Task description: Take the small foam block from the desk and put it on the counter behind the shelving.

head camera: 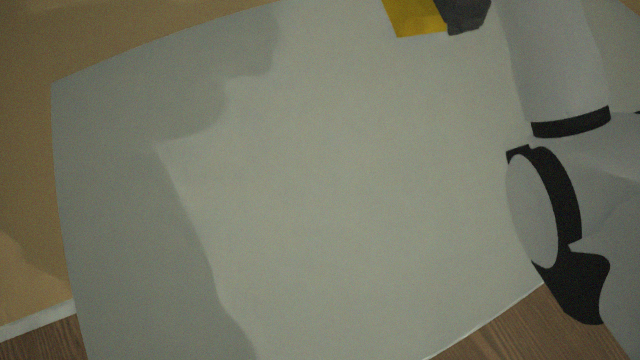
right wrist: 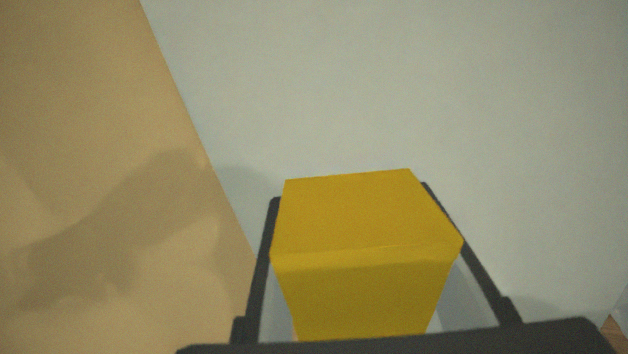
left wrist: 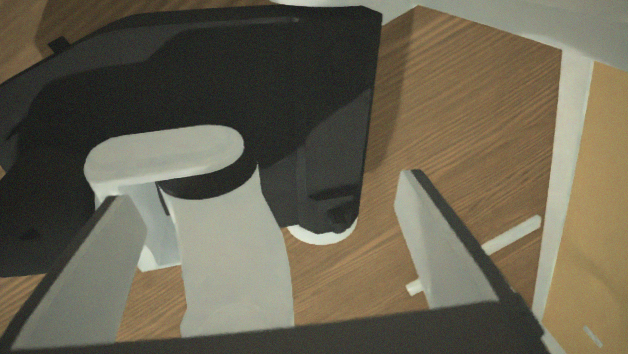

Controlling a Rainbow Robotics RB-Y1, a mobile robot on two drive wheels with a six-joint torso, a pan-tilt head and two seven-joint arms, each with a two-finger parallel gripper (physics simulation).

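Frame: origin at the robot's base, x ahead, y left, z up, level; metres.
Where they show: left gripper, fingertip midpoint: [left wrist: 269, 200]; right gripper, fingertip midpoint: [head camera: 443, 9] [right wrist: 347, 201].
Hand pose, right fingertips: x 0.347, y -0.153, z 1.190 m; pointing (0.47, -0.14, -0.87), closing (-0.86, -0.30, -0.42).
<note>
After its pixels a point has its place.
A yellow foam block [head camera: 415, 20] {x 0.288, y -0.105, z 1.208 m} [right wrist: 360, 215] {x 0.338, y -0.171, z 1.217 m} is between the fingers of my right gripper [right wrist: 347, 201] {x 0.347, y -0.153, z 1.190 m}, which is shut on it. The block is above the pale grey desk [head camera: 325, 200] {x 0.231, y -0.013, z 0.951 m} [right wrist: 400, 75] {x 0.359, y -0.195, z 0.951 m}. In the head camera view the block is cut off by the top edge, and a dark finger partly covers it. My left gripper [left wrist: 269, 200] {x -0.163, y 0.232, z 0.578 m} is open, with its fingers wide apart and nothing between them. The counter and the shelving cannot be made out in these views.
A tan surface [head camera: 30, 150] {x 0.465, y 0.678, z 0.789 m} [right wrist: 90, 125] {x 0.826, y -0.023, z 1.129 m} lies beyond the desk's left edge. The left wrist view shows the wood floor [left wrist: 470, 110] {x 0.485, y -0.070, z 0.001 m}, the robot's dark base [left wrist: 210, 85] {x -0.210, y 0.132, z 0.169 m}, a thin white bar [left wrist: 515, 234] and a white strip [left wrist: 570, 125] {x 0.870, y -0.138, z 0.057 m} beside the tan surface.
</note>
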